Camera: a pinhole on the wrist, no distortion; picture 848 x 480 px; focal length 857.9 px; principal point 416.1 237.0 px. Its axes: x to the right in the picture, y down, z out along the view. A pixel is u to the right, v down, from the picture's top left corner.
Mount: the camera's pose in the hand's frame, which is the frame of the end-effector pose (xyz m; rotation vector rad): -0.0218 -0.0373 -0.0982 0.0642 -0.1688 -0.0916
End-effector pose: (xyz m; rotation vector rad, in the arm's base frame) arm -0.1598 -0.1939 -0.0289 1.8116 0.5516 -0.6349
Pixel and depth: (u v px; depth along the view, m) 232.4 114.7 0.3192
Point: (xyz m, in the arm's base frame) -0.3619 -0.3659 -0.0522
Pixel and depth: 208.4 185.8 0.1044
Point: -0.2386 -0.1837 -0.0190
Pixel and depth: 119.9 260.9 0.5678
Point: -0.4811 -0.6111 0.0348
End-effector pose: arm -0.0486 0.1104 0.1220 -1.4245 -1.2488 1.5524
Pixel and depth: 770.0 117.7 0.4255
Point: -0.4150 0.1513 0.2070
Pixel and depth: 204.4 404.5 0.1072
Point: -0.0443 0.0560 0.1616
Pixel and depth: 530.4 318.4 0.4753
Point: -0.4199 0.0071 0.1353
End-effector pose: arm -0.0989 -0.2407 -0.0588 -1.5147 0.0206 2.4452
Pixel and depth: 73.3 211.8 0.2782
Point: -0.1495 -0.2072 0.1766
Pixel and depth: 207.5 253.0 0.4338
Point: -0.2791 -0.1948 0.2636
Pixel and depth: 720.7 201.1 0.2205
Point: -0.2056 -0.1534 -0.0055
